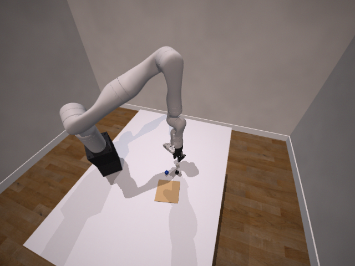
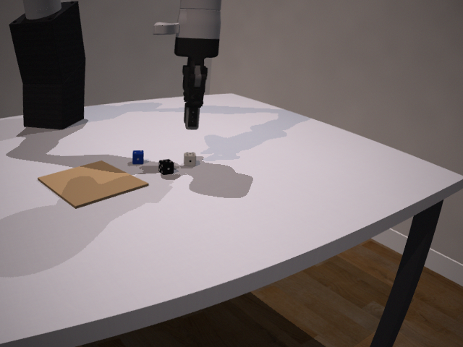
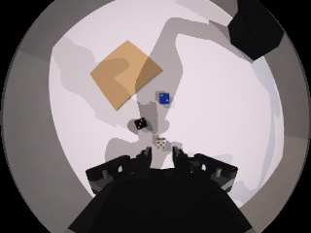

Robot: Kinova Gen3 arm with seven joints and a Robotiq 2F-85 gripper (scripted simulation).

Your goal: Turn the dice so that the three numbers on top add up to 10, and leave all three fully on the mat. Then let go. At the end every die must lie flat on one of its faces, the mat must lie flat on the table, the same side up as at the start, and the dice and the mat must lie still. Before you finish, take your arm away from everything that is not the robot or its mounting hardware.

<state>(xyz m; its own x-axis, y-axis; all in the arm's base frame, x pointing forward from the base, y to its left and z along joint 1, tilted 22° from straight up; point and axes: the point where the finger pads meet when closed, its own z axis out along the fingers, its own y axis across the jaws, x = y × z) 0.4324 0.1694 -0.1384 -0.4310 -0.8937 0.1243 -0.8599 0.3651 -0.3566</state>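
Right now my hand is 8 cm above the white die. From my hand the other things lie so: blue die 8 cm to the right, 8 cm below, 5 cm behind; tan mat 19 cm to the right, 9 cm below, 1 cm ahead; black die 8 cm below, 6 cm to the right, 2 cm ahead.
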